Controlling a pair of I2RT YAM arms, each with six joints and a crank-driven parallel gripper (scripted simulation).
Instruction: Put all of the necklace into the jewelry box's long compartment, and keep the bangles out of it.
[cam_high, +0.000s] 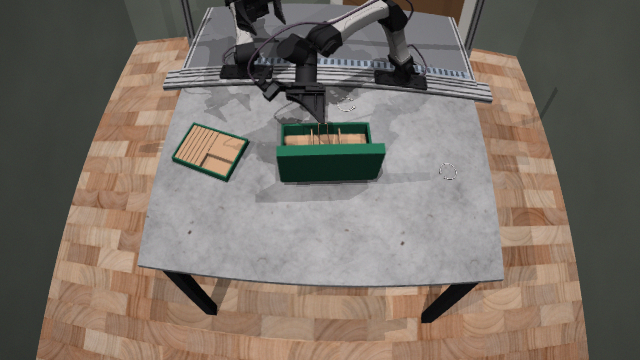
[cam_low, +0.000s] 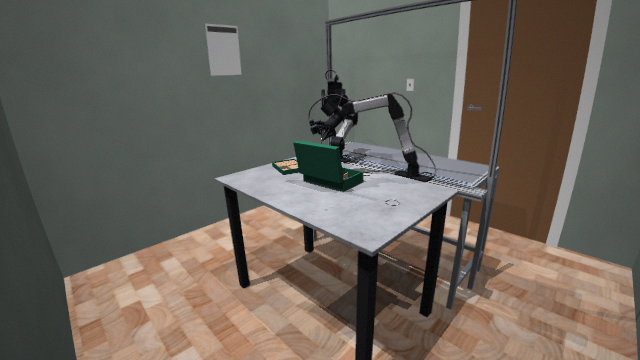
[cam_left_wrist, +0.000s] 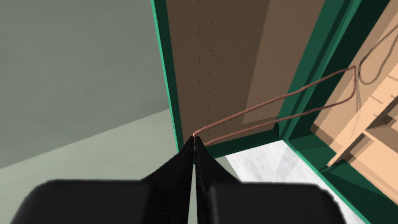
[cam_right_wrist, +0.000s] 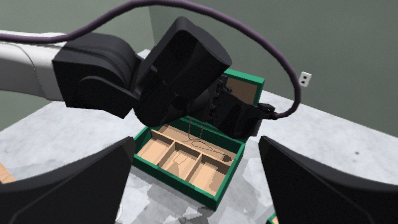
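My left hand is 30 mm past the green jewelry box, 20 mm to the right of it and 120 mm above it. From my left hand the other things lie so: green-rimmed tray: 40 mm behind, 350 mm to the right, 220 mm below.
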